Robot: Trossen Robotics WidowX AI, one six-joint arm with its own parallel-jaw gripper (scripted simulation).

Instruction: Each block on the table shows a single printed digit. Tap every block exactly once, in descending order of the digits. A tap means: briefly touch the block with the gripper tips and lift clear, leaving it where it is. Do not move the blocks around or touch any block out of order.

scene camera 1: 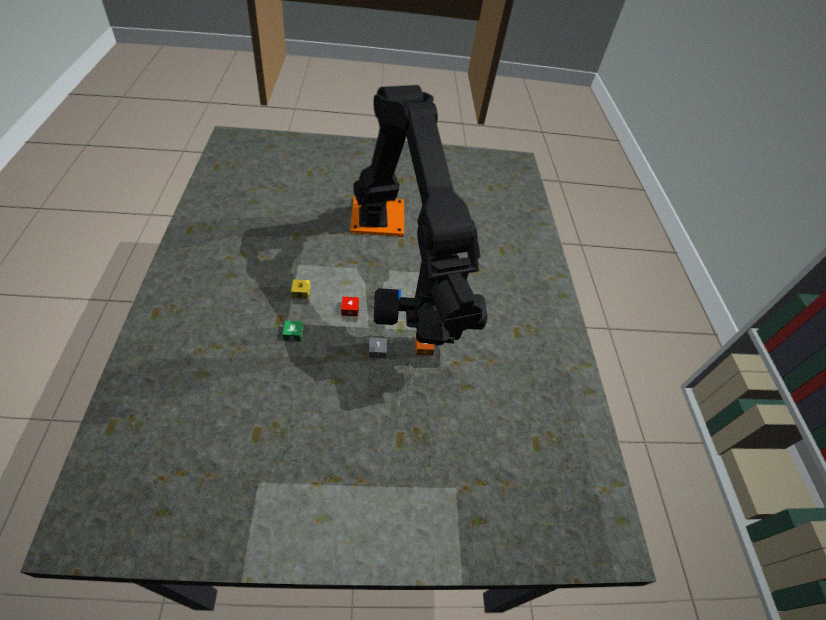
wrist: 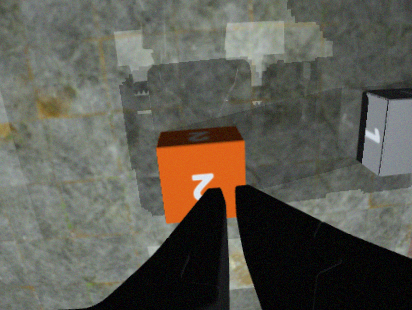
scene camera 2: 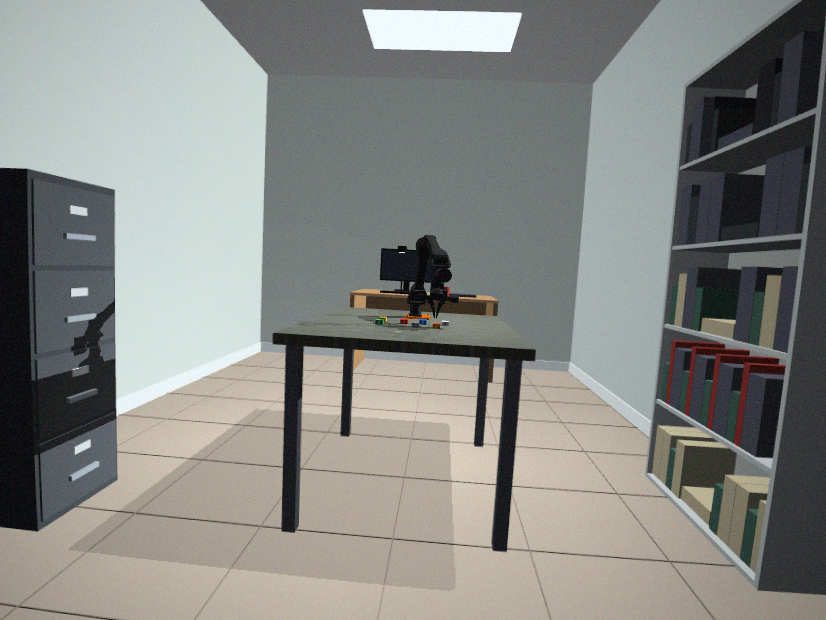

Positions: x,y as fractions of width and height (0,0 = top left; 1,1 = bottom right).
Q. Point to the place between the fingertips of my gripper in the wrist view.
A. At 0.55,0.65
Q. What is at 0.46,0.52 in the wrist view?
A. An orange block.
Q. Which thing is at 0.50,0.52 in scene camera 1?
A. My gripper.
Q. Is my gripper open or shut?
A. Shut.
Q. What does my gripper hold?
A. Nothing.
